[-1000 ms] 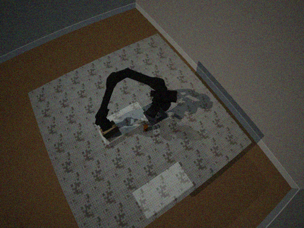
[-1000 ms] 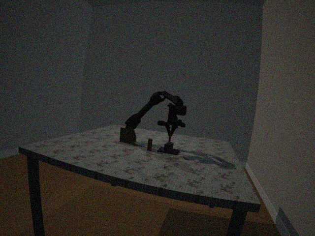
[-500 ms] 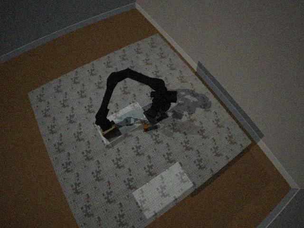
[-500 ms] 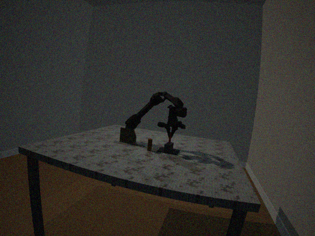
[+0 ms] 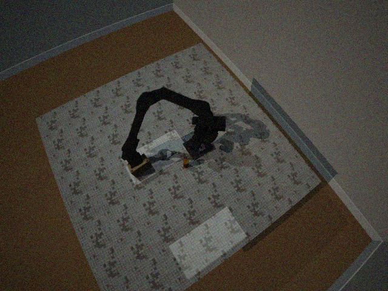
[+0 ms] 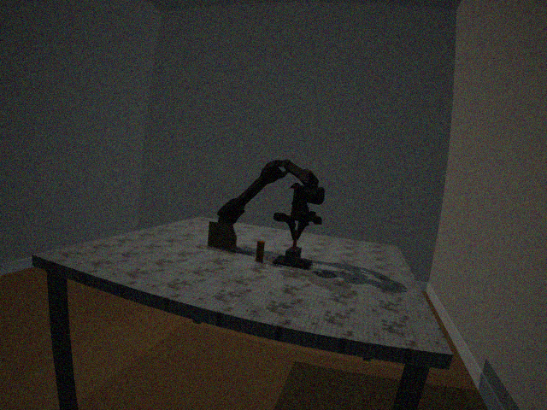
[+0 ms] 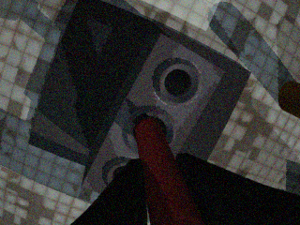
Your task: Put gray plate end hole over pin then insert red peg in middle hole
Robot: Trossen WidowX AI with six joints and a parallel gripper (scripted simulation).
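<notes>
Now: gripper tip right at the red peg. The rest, counted from my gripper tip: dark base: 9 cm below, 2 cm to the left; gray plate: 5 cm below; short orange cylinder: 12 cm behind, 7 cm to the right, 6 cm below.
</notes>
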